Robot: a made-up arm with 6 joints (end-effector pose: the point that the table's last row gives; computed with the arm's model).
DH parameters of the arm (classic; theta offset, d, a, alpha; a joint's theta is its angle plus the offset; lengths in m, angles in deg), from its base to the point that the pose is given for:
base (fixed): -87.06 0 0.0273 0
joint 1: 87.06 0.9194 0.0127 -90
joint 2: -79.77 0 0.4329 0
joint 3: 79.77 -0.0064 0.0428 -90
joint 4: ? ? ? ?
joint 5: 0 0.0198 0.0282 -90
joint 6: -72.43 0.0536 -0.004 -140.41
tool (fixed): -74.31 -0.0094 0 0
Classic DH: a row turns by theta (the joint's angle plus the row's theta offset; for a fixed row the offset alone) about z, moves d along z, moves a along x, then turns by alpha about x.
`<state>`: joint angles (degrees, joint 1 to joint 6).
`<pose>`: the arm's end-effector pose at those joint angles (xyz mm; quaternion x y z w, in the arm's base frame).
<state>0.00 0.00 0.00 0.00 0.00 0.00</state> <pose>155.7 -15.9 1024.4 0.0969 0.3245 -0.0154 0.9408</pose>
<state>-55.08 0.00 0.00 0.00 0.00 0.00</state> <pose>99.0 -147.2 1024.4 0.2360 0.2429 -0.4487 0.8270</pose>
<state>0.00 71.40 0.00 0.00 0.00 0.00</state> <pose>158.7 -15.9 818.7 0.0697 0.8125 -0.0691 0.5746</pose>
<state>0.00 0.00 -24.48 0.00 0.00 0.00</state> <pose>282.9 -15.9 1080.0 0.0980 0.1177 0.0055 0.9882</pose>
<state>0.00 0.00 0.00 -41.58 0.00 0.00</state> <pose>138.3 -5.8 1024.4 -0.0246 0.3378 0.3195 0.8850</pose>
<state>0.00 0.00 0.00 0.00 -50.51 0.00</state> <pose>194.9 -15.9 1062.9 0.0942 -0.1079 0.0274 0.9893</pose>
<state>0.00 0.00 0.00 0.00 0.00 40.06</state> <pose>156.0 -10.9 1024.4 0.2022 0.2717 -0.3367 0.8786</pose>
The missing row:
joint 4: 0 0.2602 0.0006 90
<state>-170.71 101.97 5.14 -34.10 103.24 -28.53</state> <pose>-163.4 -23.8 852.5 0.7682 -0.0444 0.6196 0.1548</pose>
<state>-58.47 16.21 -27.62 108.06 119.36 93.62</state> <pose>221.0 -294.3 1076.0 -0.6261 -0.5242 0.2725 0.5090</pose>
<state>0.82 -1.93 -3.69 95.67 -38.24 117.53</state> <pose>169.1 -95.1 1065.7 -0.3730 0.4654 0.7805 0.1872</pose>
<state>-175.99 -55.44 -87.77 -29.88 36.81 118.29</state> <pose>115.9 -30.1 1497.4 0.5003 0.7179 0.4287 0.2247</pose>
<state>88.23 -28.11 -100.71 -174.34 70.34 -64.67</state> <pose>27.0 34.5 1592.6 -0.8832 -0.1702 -0.2894 0.3274</pose>
